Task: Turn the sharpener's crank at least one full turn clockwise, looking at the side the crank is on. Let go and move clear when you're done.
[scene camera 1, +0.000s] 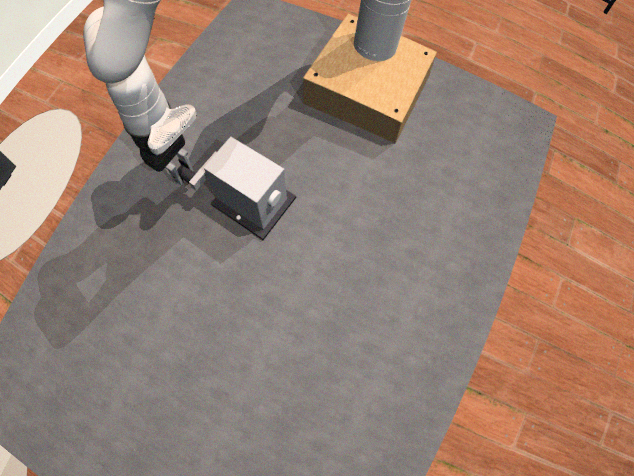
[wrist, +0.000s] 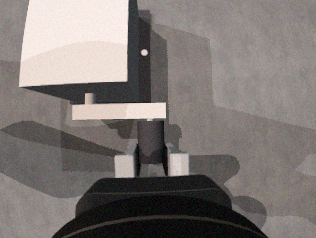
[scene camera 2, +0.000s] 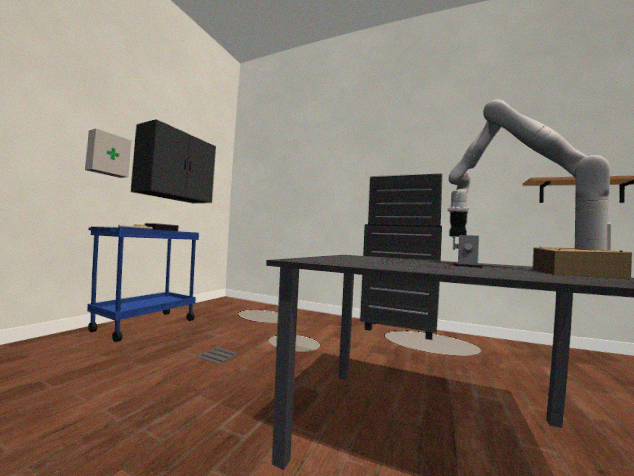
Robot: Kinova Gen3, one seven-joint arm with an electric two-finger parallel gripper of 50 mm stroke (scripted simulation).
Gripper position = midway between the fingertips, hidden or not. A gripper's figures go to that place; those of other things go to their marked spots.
Labels:
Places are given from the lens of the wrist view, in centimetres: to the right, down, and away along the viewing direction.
my gripper [wrist: 151,154]: -1, 3, 18
sharpener [wrist: 90,59]: -4, -4, 11

